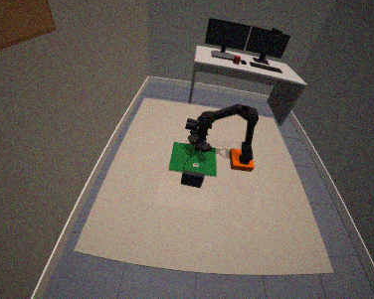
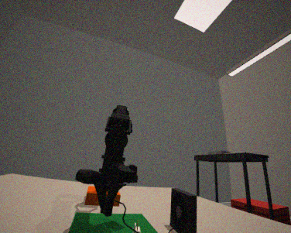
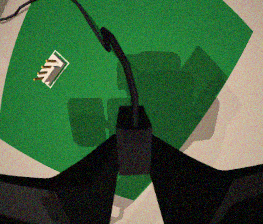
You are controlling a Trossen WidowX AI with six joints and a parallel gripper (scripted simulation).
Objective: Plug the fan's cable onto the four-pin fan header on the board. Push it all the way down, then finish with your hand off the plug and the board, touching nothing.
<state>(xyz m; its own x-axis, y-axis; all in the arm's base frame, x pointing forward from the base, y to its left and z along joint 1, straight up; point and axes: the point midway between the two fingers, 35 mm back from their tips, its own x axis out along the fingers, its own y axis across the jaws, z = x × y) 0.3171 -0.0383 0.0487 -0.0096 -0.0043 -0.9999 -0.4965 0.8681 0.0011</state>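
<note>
The white four-pin header lies 100 mm to the left of my gripper tip and 60 mm below it. From my gripper tip the other things lie so: green board (20 mm ahead, 40 mm to the left, 70 mm below); then black fan (20 mm ahead, 230 mm to the left).
</note>
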